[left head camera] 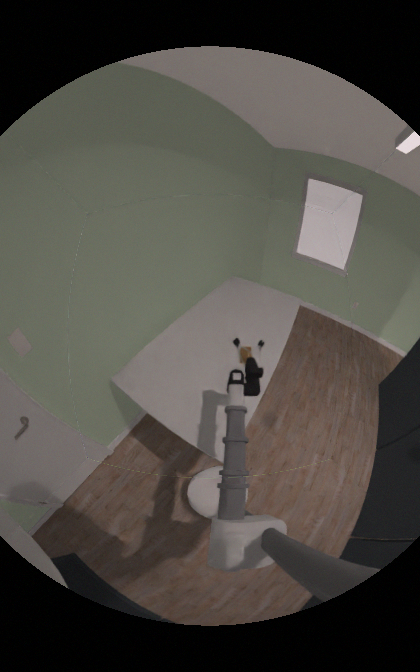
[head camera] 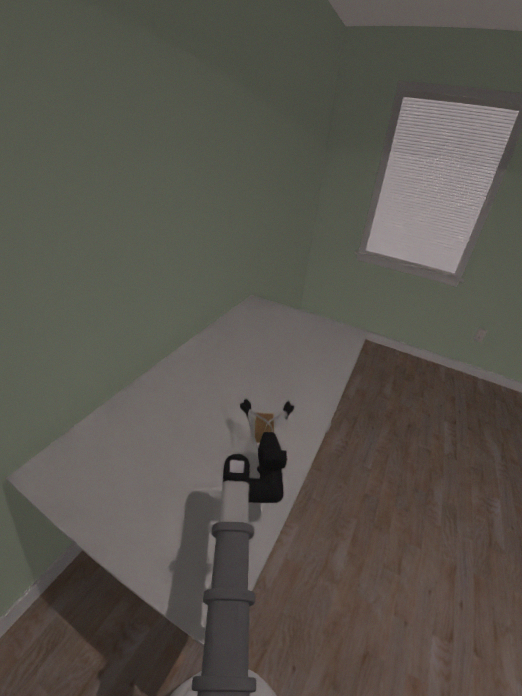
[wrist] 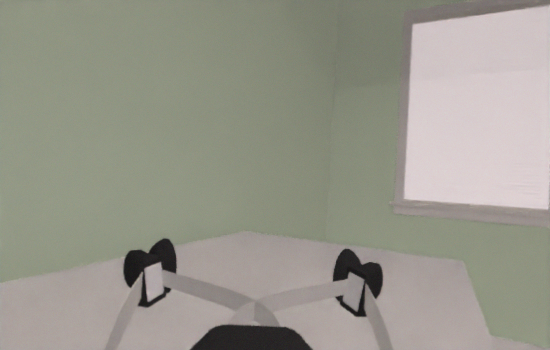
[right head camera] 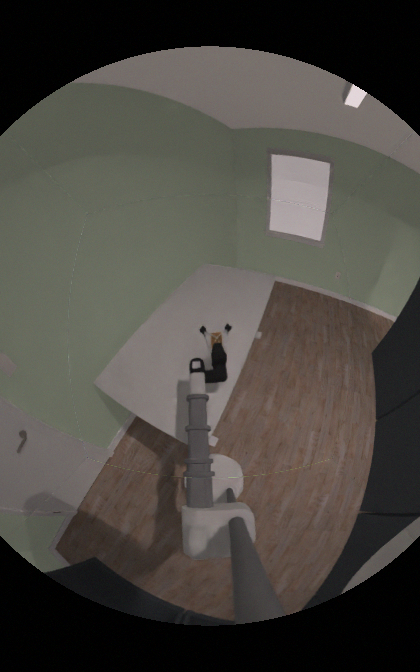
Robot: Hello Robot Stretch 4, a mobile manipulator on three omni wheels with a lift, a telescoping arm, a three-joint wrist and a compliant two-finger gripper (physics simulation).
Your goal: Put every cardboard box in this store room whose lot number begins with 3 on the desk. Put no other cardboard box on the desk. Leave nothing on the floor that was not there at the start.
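Places are measured from the robot's base along level axes (x ahead, y left, z up), in millimetres.
Where they show: gripper, fingertip midpoint: (head camera: 267,402) (wrist: 255,265).
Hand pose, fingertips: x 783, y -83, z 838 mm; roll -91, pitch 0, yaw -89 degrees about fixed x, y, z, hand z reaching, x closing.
Observation:
After its pixels a point has its place.
A small brown cardboard box (head camera: 261,431) @[x 741, y -73, z 743 mm] (left head camera: 245,354) (right head camera: 215,341) lies on the white desk (head camera: 168,427) @[x 774, y 246, z 693 mm] (left head camera: 185,360) (right head camera: 155,350) (wrist: 400,280) @[x 1285, y -405, z 692 mm], near its right-hand edge. No lot number is readable on it. My gripper (head camera: 266,407) @[x 783, y -83, z 838 mm] (left head camera: 249,343) (right head camera: 215,329) (wrist: 255,265) @[x 783, y -83, z 838 mm] is open, its fingertips wide apart with nothing between them. In the head views the box shows beneath the finger straps, behind the fingertips and partly covered by the gripper. The box does not show in the wrist view, where the desk top shows beyond the fingers.
Green walls border the desk on two sides, with a window (head camera: 441,185) @[x 2501, y -1393, z 1448 mm] (wrist: 475,110) @[x 2525, y -1348, z 1397 mm] in one. Wood floor (head camera: 404,505) @[x 872, y -944, z -28 mm] lies to the right. Large dark panels (left head camera: 400,440) (right head camera: 400,450) stand at far right. A door handle (left head camera: 22,426) shows at left.

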